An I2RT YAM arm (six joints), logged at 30 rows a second.
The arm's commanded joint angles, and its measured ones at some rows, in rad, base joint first. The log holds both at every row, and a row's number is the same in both.
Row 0, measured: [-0.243 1.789 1.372 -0.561 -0.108 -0.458]
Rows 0 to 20, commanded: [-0.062 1.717 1.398 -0.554 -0.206 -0.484]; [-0.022 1.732 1.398 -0.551 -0.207 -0.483]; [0.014 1.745 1.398 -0.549 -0.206 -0.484]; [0.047 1.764 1.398 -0.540 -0.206 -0.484]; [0.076 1.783 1.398 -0.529 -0.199 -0.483]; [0.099 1.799 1.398 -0.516 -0.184 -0.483]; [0.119 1.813 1.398 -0.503 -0.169 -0.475]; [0.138 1.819 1.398 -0.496 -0.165 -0.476]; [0.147 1.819 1.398 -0.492 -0.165 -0.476]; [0.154 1.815 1.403 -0.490 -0.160 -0.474]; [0.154 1.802 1.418 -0.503 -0.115 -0.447]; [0.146 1.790 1.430 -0.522 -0.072 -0.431]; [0.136 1.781 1.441 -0.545 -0.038 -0.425]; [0.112 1.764 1.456 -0.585 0.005 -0.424]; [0.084 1.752 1.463 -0.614 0.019 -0.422]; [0.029 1.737 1.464 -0.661 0.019 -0.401]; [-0.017 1.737 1.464 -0.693 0.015 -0.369]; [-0.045 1.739 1.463 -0.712 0.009 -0.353]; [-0.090 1.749 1.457 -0.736 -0.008 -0.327]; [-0.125 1.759 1.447 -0.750 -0.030 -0.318]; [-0.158 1.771 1.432 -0.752 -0.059 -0.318]
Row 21, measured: [-0.044 1.764 1.443 -0.730 -0.035 -0.392]
